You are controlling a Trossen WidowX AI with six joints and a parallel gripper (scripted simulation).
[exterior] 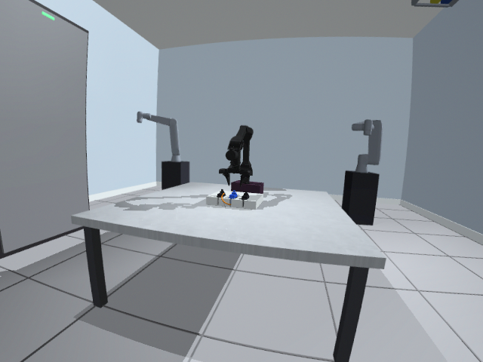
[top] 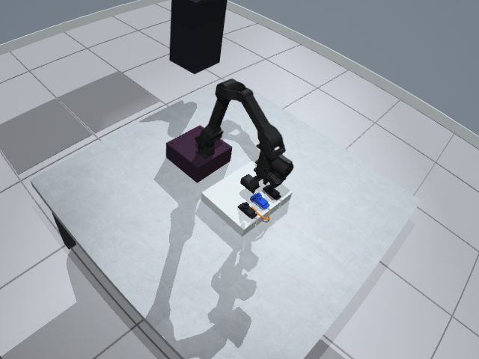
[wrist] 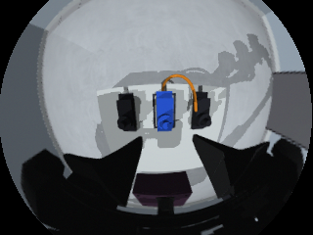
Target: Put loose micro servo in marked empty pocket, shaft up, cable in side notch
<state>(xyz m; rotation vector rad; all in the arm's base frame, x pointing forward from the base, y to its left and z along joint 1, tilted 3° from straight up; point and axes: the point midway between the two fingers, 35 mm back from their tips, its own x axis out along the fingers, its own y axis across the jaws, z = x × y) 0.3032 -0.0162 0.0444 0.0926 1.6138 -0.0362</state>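
Now: the white deck 90 mm below my gripper tip, 90 mm behind it and 10 mm to the left of it.
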